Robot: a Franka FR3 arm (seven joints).
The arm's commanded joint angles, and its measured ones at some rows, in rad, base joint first. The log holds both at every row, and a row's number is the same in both.
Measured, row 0:
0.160 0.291 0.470 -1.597 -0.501 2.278 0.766
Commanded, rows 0 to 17:
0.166 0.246 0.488 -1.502 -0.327 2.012 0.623
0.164 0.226 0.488 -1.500 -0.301 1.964 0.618
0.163 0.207 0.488 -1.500 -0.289 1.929 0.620
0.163 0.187 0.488 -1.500 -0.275 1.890 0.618
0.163 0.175 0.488 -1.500 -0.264 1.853 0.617
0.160 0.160 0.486 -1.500 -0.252 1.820 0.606
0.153 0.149 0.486 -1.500 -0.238 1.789 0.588
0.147 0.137 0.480 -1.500 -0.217 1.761 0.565
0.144 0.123 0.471 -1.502 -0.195 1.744 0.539
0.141 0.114 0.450 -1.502 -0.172 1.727 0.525
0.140 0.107 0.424 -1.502 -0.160 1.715 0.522
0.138 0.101 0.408 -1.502 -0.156 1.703 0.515
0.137 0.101 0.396 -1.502 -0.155 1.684 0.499
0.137 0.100 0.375 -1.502 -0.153 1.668 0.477
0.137 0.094 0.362 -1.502 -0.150 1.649 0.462
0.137 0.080 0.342 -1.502 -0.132 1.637 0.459
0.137 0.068 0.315 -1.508 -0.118 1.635 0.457
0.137 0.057 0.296 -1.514 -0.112 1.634 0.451
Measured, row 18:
0.144 0.102 0.339 -1.498 -0.162 1.664 0.482
